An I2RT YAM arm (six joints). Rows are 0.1 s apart.
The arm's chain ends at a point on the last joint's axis. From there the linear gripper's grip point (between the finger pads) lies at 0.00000 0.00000 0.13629 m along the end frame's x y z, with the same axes.
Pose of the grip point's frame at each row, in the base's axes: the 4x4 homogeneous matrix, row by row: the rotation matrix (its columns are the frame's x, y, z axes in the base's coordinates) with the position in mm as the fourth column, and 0 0 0 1 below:
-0.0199, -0.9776, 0.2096, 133.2; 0.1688, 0.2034, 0.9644, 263.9; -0.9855, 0.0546, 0.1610, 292.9; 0, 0, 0, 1
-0.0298, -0.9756, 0.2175, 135.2; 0.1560, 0.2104, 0.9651, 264.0; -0.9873, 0.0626, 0.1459, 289.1; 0, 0, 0, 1
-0.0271, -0.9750, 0.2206, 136.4; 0.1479, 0.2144, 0.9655, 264.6; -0.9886, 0.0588, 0.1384, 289.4; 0, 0, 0, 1
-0.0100, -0.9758, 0.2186, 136.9; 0.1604, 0.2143, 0.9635, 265.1; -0.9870, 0.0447, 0.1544, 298.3; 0, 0, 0, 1
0.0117, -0.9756, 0.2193, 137.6; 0.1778, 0.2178, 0.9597, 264.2; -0.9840, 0.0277, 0.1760, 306.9; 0, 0, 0, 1
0.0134, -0.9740, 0.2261, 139.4; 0.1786, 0.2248, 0.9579, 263.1; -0.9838, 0.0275, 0.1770, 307.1; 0, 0, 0, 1
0.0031, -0.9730, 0.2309, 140.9; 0.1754, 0.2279, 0.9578, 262.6; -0.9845, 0.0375, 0.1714, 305.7; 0, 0, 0, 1
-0.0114, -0.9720, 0.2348, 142.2; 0.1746, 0.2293, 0.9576, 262.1; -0.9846, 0.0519, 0.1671, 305.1; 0, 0, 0, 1
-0.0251, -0.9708, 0.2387, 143.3; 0.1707, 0.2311, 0.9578, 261.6; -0.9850, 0.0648, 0.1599, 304.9; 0, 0, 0, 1
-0.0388, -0.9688, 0.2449, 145.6; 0.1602, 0.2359, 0.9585, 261.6; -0.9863, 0.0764, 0.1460, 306.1; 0, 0, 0, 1
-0.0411, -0.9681, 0.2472, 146.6; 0.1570, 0.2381, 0.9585, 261.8; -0.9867, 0.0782, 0.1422, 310.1; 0, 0, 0, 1
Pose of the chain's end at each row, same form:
-0.0199, -0.9776, 0.2096, 104.6; 0.1688, 0.2034, 0.9644, 132.5; -0.9855, 0.0546, 0.1610, 271.0; 0, 0, 0, 1
-0.0298, -0.9756, 0.2175, 105.6; 0.1560, 0.2104, 0.9651, 132.5; -0.9873, 0.0626, 0.1459, 269.2; 0, 0, 0, 1
-0.0271, -0.9750, 0.2206, 106.3; 0.1479, 0.2144, 0.9655, 133.0; -0.9886, 0.0588, 0.1384, 270.5; 0, 0, 0, 1
-0.0100, -0.9758, 0.2186, 107.1; 0.1604, 0.2143, 0.9635, 133.8; -0.9870, 0.0447, 0.1544, 277.3; 0, 0, 0, 1
0.0117, -0.9756, 0.2193, 107.7; 0.1778, 0.2178, 0.9597, 133.4; -0.9840, 0.0277, 0.1760, 282.9; 0, 0, 0, 1
0.0134, -0.9740, 0.2261, 108.6; 0.1786, 0.2248, 0.9579, 132.5; -0.9838, 0.0275, 0.1770, 283.0; 0, 0, 0, 1
0.0031, -0.9730, 0.2309, 109.4; 0.1754, 0.2279, 0.9578, 132.1; -0.9845, 0.0375, 0.1714, 282.3; 0, 0, 0, 1
-0.0114, -0.9720, 0.2348, 110.2; 0.1746, 0.2293, 0.9576, 131.6; -0.9846, 0.0519, 0.1671, 282.3; 0, 0, 0, 1
-0.0251, -0.9708, 0.2387, 110.8; 0.1707, 0.2311, 0.9578, 131.1; -0.9850, 0.0648, 0.1599, 283.1; 0, 0, 0, 1
-0.0388, -0.9688, 0.2449, 112.2; 0.1602, 0.2359, 0.9585, 131.0; -0.9863, 0.0764, 0.1460, 286.2; 0, 0, 0, 1
-0.0411, -0.9681, 0.2472, 112.9; 0.1570, 0.2381, 0.9585, 131.2; -0.9867, 0.0782, 0.1422, 290.7; 0, 0, 0, 1

